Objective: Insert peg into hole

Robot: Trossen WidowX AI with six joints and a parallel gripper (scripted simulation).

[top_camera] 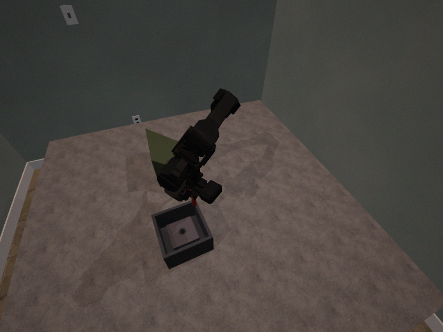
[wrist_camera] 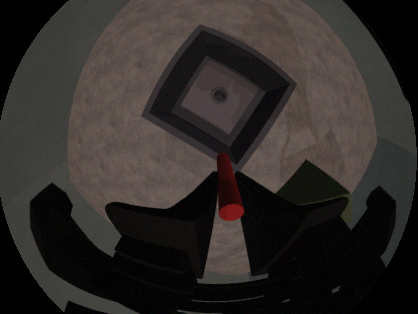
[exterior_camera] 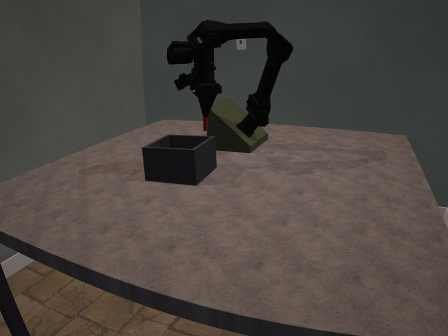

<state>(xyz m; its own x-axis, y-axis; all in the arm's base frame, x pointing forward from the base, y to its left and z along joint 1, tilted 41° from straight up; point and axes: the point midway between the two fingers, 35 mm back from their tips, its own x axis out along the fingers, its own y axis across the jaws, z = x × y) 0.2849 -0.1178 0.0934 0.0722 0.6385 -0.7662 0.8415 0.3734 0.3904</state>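
The pale plate lies 150 mm below my hand, 60 mm to the right of it and 50 mm ahead of it. The rest, counted from my hand: red peg (40 mm below); then box (170 mm below, 60 mm to the right, 50 mm ahead).
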